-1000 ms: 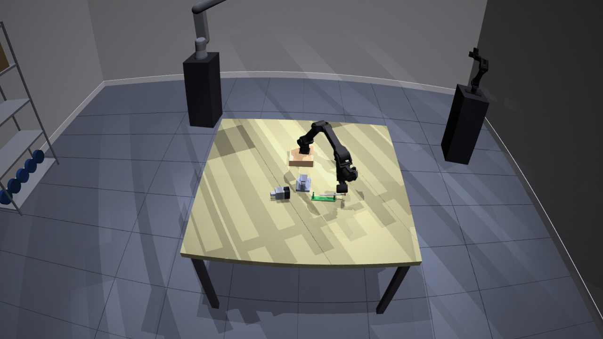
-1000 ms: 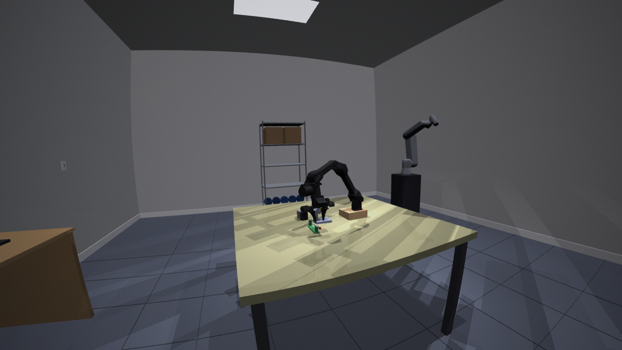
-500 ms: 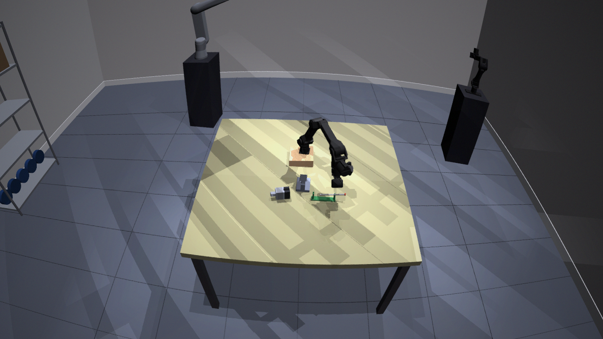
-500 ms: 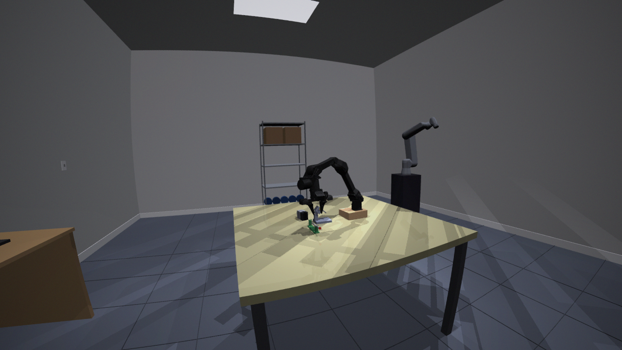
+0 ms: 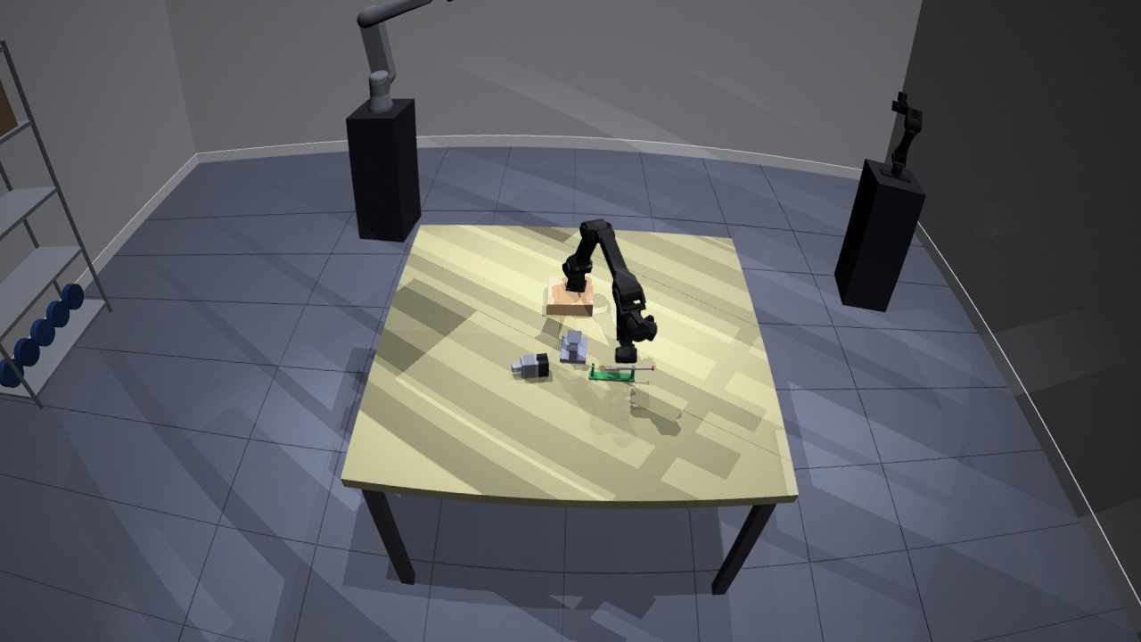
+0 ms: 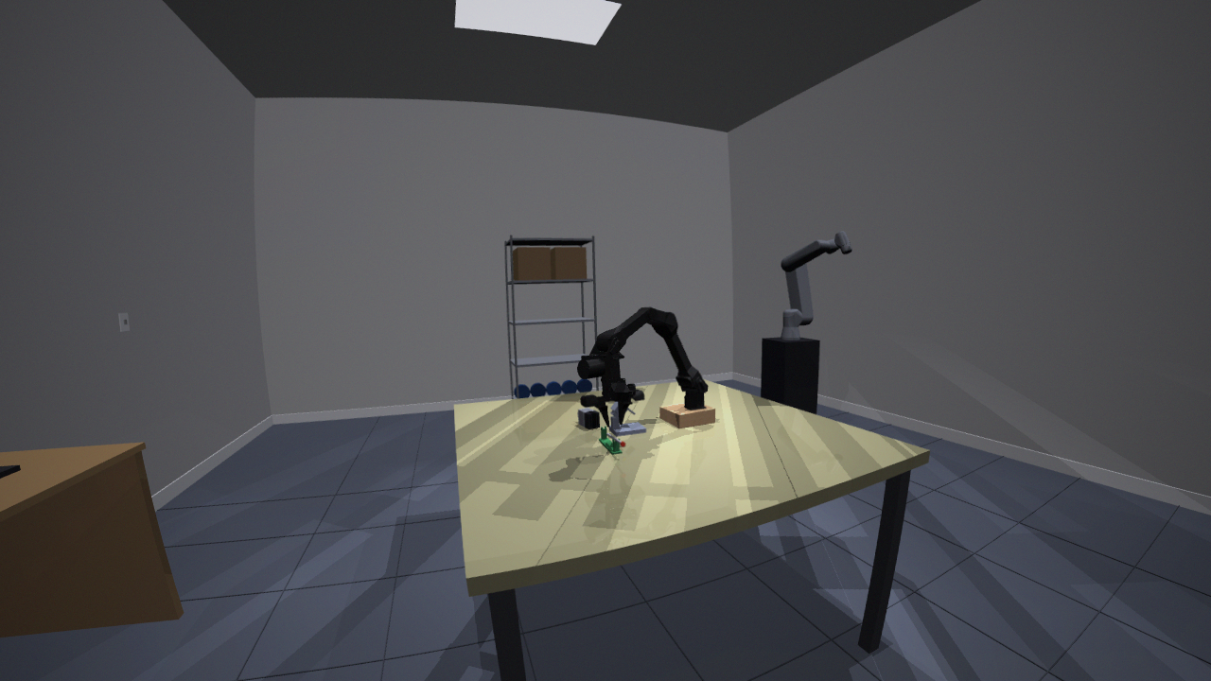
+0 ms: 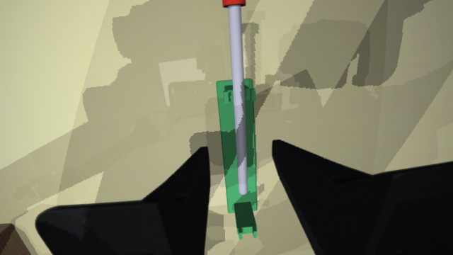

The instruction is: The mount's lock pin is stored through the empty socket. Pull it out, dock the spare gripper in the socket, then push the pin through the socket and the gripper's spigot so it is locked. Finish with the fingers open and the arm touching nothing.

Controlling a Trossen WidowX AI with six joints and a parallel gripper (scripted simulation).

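Now: the green rack 5 cm below my gripper tip, 4 cm to the right of it and 1 cm ahead of it. Round my gripper tip: mount: 16 cm to the right, 7 cm behind, 2 cm below; then spare gripper: 28 cm to the right, 5 cm below, 4 cm ahead.
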